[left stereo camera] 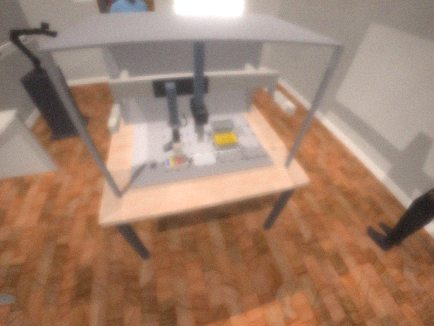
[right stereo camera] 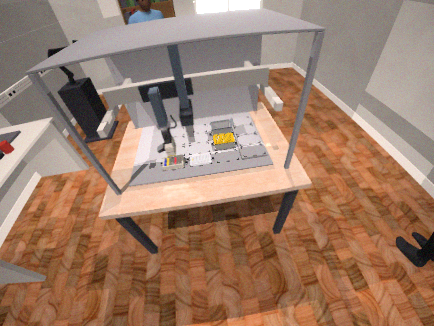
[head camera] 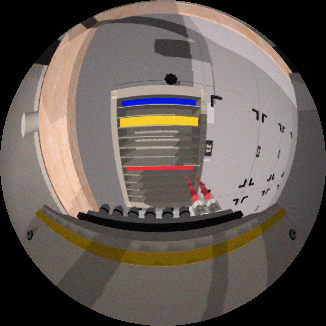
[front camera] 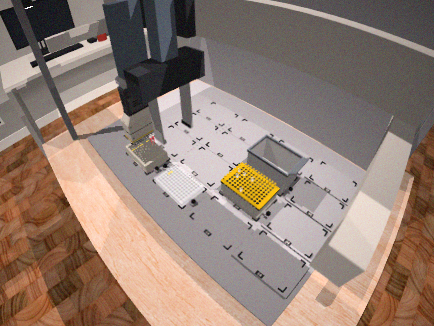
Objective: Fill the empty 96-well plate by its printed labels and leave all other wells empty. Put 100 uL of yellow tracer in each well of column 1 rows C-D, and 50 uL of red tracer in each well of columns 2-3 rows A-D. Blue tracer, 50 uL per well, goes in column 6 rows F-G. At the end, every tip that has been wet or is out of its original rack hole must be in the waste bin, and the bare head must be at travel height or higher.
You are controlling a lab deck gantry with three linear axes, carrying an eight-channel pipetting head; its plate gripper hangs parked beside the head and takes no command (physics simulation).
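Observation:
The beige pipetting head is over the reservoir. In the head camera, two neighbouring tips at its right end hold red liquid; the other visible channels are bare. Blue, yellow and thin red strips show in the reservoir. The white 96-well plate has yellow in wells near one end. The yellow tip rack has several empty holes. My parked plate gripper hangs beside the head, fingers apart, empty.
The grey-rimmed waste bin stands behind the tip rack. A pale block-shaped rail crosses the deck's right side in the front camera. Dark round knobs stand beside the plate and reservoir.

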